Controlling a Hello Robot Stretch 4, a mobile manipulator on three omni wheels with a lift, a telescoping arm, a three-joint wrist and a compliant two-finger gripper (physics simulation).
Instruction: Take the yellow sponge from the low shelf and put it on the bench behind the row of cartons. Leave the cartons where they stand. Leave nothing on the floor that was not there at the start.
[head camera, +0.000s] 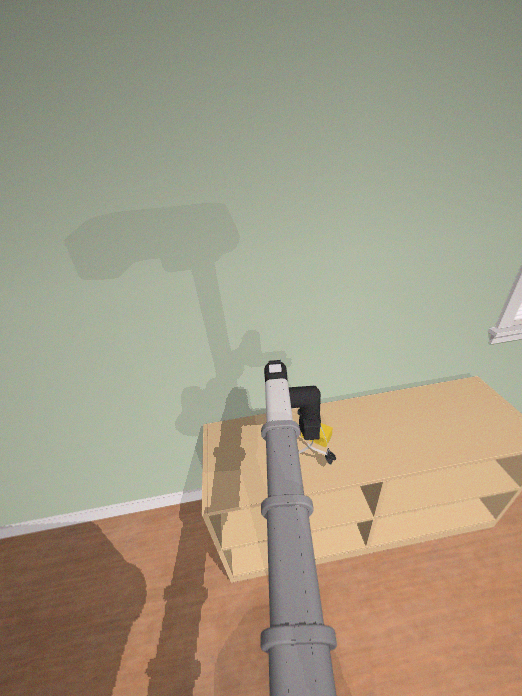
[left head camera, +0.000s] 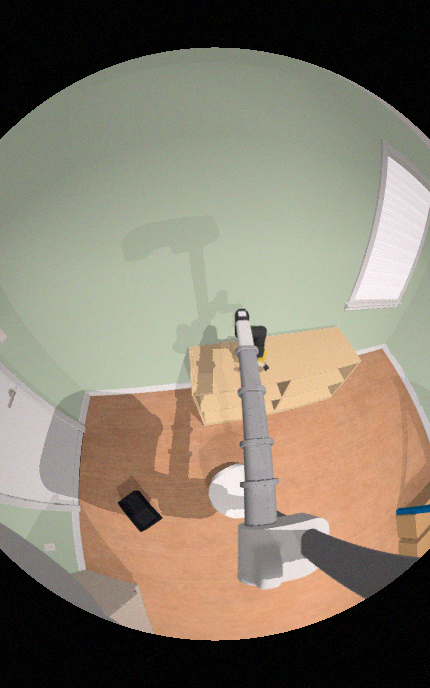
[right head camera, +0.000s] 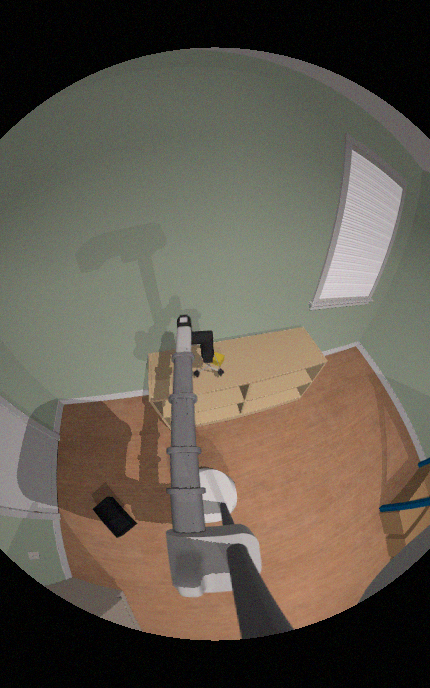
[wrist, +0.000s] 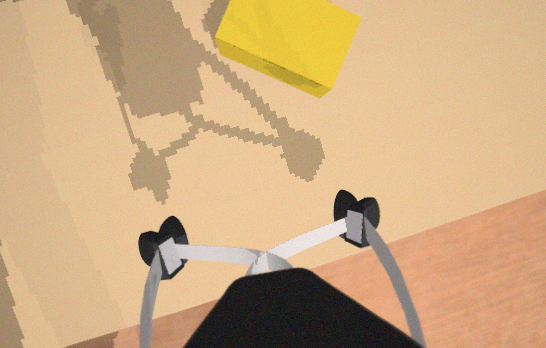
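Where they show: gripper, between the fingertips: (head camera: 309, 462) (right head camera: 208, 374) (wrist: 260, 222); robot's base, origin of its link: (left head camera: 237, 489) (right head camera: 207, 494).
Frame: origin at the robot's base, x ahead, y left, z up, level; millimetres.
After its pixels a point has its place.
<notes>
The yellow sponge (head camera: 325, 434) @(x 790, y -163, z 627 mm) (left head camera: 262, 356) (right head camera: 218, 359) @(x 786, y -157, z 627 mm) (wrist: 290, 45) @(x 805, y -134, z 627 mm) lies flat on the top board of the low wooden shelf (head camera: 415, 421) @(x 855, y -523, z 582 mm) (left head camera: 309, 350) @(x 839, y -518, z 582 mm) (right head camera: 273, 350) @(x 855, y -546, z 582 mm) (wrist: 450, 125) @(x 721, y -285, z 582 mm). The black wrist partly hides it in the head view. My gripper (right head camera: 208, 372) @(x 673, y -87, z 640 mm) (wrist: 260, 222) @(x 673, y -87, z 640 mm) is open with nothing between its fingertips. It hangs above the shelf top near the front edge, and its shadow falls on the board. The sponge is beyond the fingertips, towards the wall, at the top of the wrist view. I cannot make out for certain the bench or the row of cartons.
Tan box-like shapes (left head camera: 413, 525) and a blue bar (left head camera: 413, 509) (right head camera: 405, 505) @(x -683, y -1505, z 320 mm) stand at the right edge. A black box-like object (left head camera: 139, 510) @(x -257, y 767, z -25 mm) (right head camera: 114, 516) @(x -258, y 769, z -25 mm) is on the floor at left. The green wall (head camera: 365, 224) @(x 1046, y -312, z 1282 mm) rises behind the shelf. A pale cabinet (left head camera: 106, 593) is at lower left.
</notes>
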